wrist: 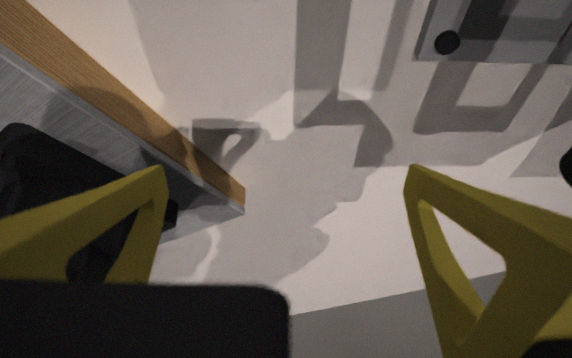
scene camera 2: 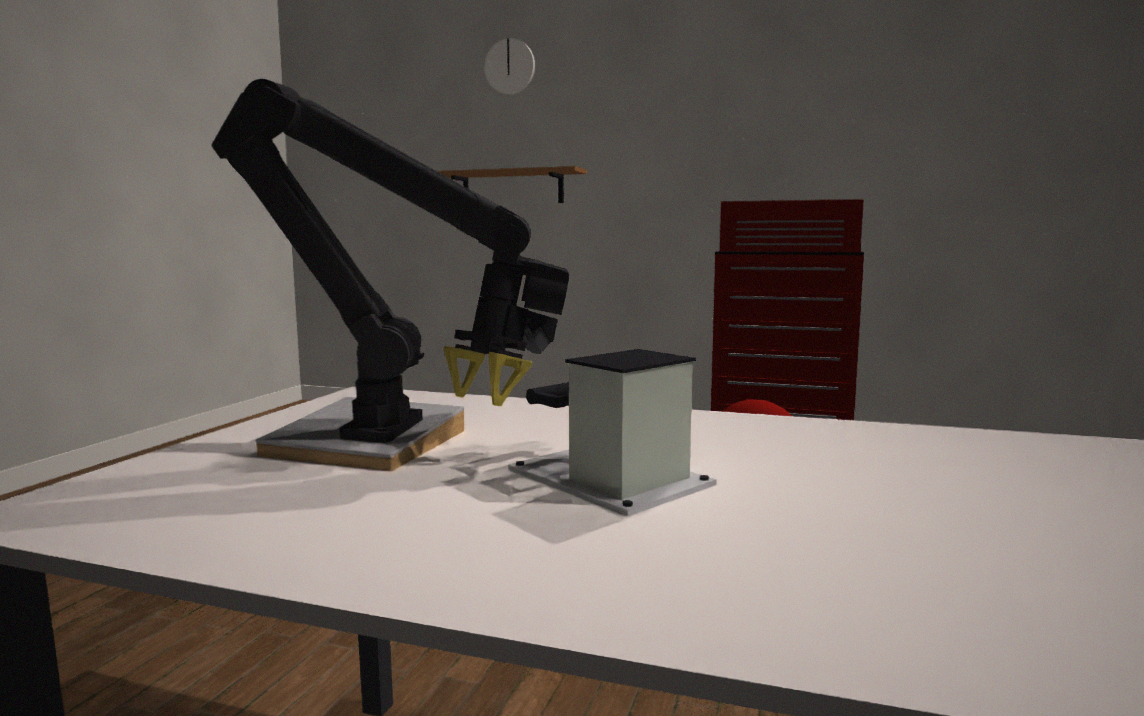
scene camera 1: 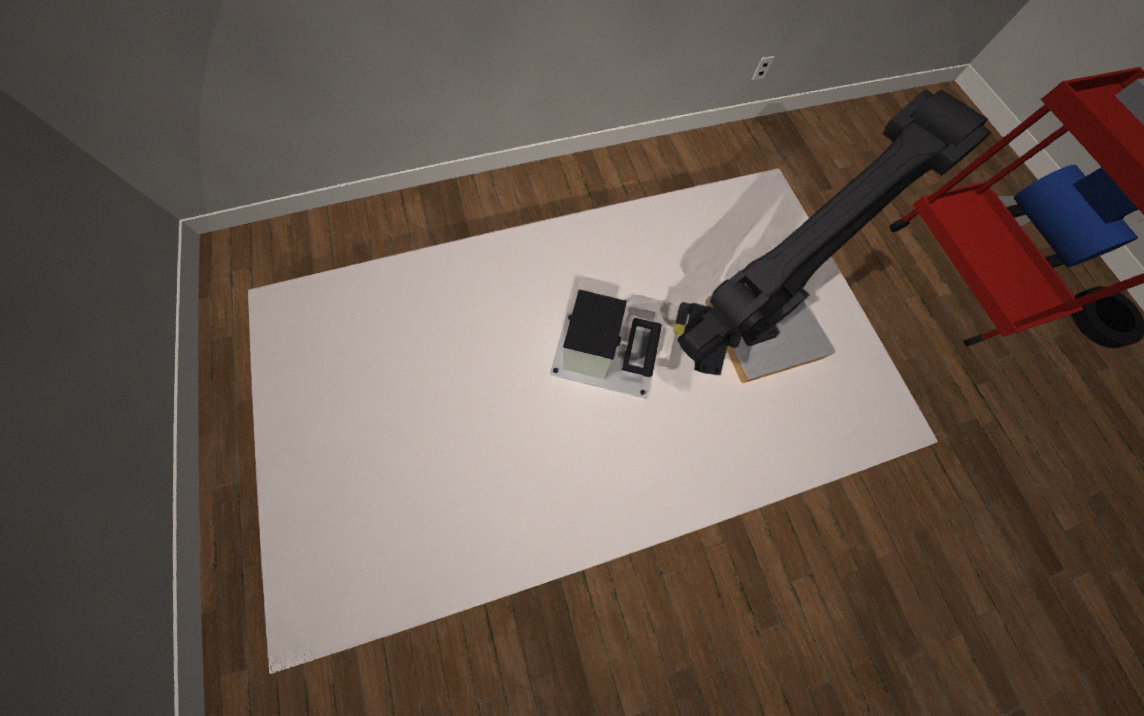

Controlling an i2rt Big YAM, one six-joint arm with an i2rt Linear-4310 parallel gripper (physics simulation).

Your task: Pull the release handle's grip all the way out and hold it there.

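Note:
The release handle's grip, a black rectangular loop (scene camera 1: 654,347) (scene camera 2: 546,394), sticks out from the side of a pale green box (scene camera 1: 588,361) (scene camera 2: 656,430) with a black top. The box stands on a grey bolted plate (scene camera 1: 624,387) (scene camera 2: 550,474) (wrist: 480,50). A black edge at the right of the wrist view may be the grip. How far out the grip stands I cannot tell. My gripper (scene camera 2: 479,399) (wrist: 285,178) is open, its yellow fingers pointing down, empty, beside the grip on the arm-base side and apart from it. The arm partly hides the fingers in scene camera 1.
The arm's base block (scene camera 1: 788,347) (scene camera 2: 428,441) (wrist: 150,125), grey with wooden sides, lies close to the gripper on the white table (scene camera 1: 404,472) (scene camera 2: 885,574). A red cart (scene camera 1: 995,261) stands beyond the table's edge. A red tool cabinet (scene camera 2: 786,312) is at the back.

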